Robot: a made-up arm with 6 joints.
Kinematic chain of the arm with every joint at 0, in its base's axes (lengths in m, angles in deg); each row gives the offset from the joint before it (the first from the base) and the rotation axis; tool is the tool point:
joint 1: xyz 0 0 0.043 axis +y
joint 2: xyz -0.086 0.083 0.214 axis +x
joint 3: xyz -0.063 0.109 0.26 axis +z
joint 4: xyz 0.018 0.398 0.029 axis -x
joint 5: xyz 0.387 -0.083 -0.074 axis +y
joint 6: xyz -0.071 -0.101 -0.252 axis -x
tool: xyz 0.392 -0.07 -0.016
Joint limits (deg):
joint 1: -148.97..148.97
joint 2: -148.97..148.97
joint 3: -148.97..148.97
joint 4: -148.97..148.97
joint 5: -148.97..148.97
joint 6: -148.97..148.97
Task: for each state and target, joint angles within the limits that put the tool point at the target. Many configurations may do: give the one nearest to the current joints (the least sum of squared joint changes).
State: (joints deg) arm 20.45 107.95 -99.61 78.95 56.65 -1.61
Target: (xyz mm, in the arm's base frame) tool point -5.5 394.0 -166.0
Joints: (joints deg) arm 4.33 148.06 -65.69 49.22 20.87 -0.48
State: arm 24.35 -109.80 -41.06 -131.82 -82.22 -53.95
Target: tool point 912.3 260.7 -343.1
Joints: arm 57.46 -82.10 -59.76 -141.80 -43.33 -53.14
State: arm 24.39 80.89 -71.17 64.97 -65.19 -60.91
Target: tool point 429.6 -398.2 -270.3
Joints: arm 7.92 81.82 -60.49 53.39 -45.81 -63.13
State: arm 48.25 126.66 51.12 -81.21 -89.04 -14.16
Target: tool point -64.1 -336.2 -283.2
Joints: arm 98.32 148.97 16.31 -37.65 -119.36 -17.22
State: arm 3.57 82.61 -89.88 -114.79 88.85 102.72
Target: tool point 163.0 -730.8 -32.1
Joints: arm 3.06 54.09 -137.98 -138.85 75.64 106.80
